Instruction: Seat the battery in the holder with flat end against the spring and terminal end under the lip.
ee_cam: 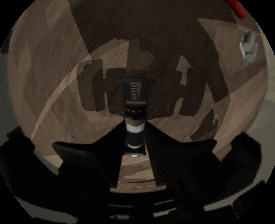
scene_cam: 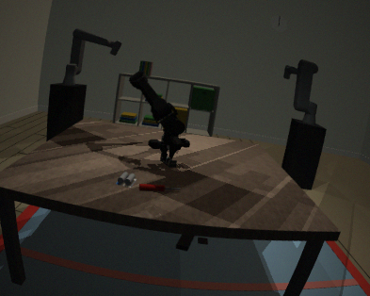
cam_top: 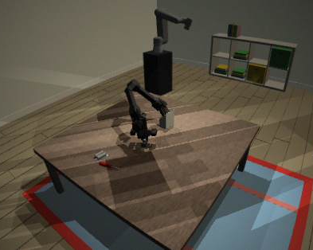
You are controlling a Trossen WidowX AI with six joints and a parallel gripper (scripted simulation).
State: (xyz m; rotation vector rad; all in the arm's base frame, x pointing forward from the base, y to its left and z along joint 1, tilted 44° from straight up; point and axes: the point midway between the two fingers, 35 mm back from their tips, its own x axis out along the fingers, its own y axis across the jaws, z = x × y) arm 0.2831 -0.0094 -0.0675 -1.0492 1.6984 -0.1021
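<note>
Right now my gripper tip is 10 mm below the battery. The rest, counted from my gripper tip: red-handled screwdriver (340 mm ahead, 40 mm to the left).
</note>
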